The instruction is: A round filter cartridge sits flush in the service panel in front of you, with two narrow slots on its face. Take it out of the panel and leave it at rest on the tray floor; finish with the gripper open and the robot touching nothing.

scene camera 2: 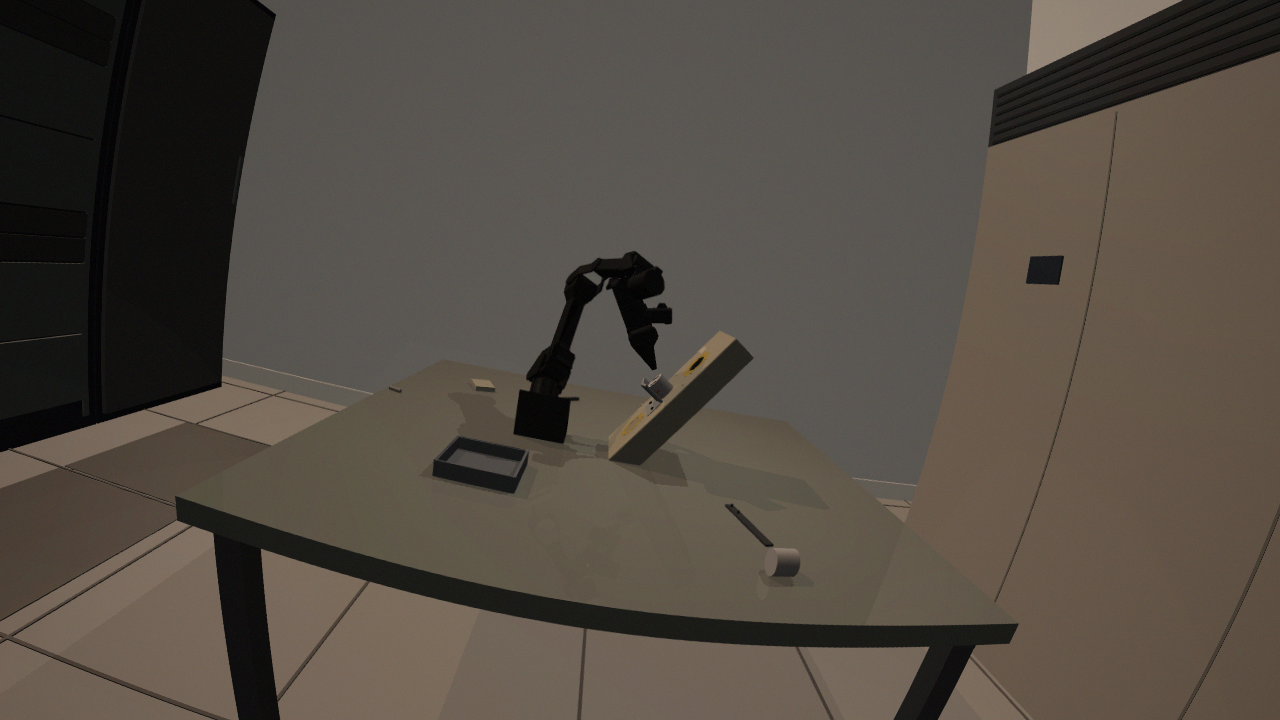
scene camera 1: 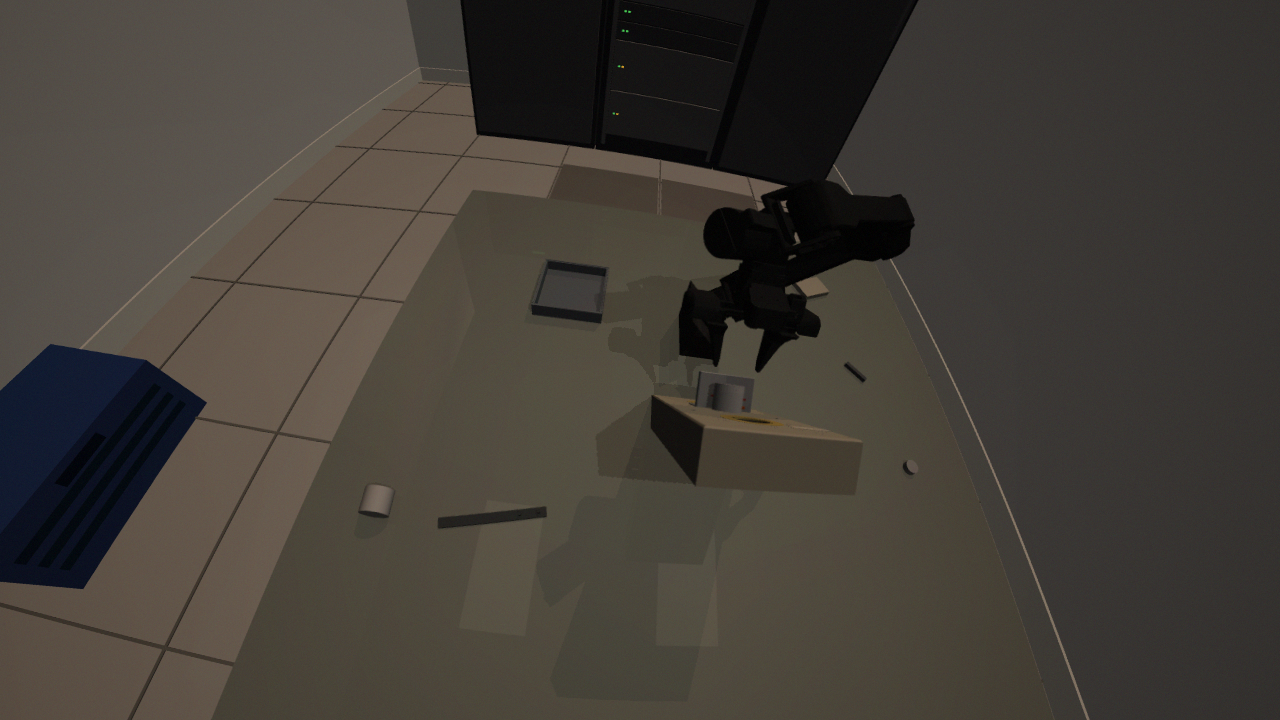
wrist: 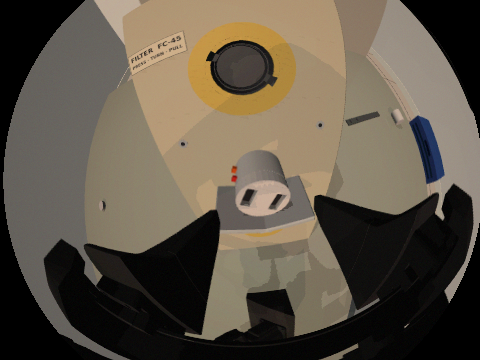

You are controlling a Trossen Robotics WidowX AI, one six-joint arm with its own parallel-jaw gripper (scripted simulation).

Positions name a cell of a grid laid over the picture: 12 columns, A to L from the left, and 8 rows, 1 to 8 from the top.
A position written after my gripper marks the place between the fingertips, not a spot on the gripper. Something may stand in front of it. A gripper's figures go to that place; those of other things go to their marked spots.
Scene:
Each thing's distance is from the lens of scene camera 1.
my gripper (scene camera 1: G5): 0.57 m
dark grey tray (scene camera 1: F4): 0.90 m
dark flat bar (scene camera 1: E6): 0.66 m
tan service panel (scene camera 1: H6): 0.40 m
The marked spots on the tan service panel and the dark grey tray are 0.63 m apart.

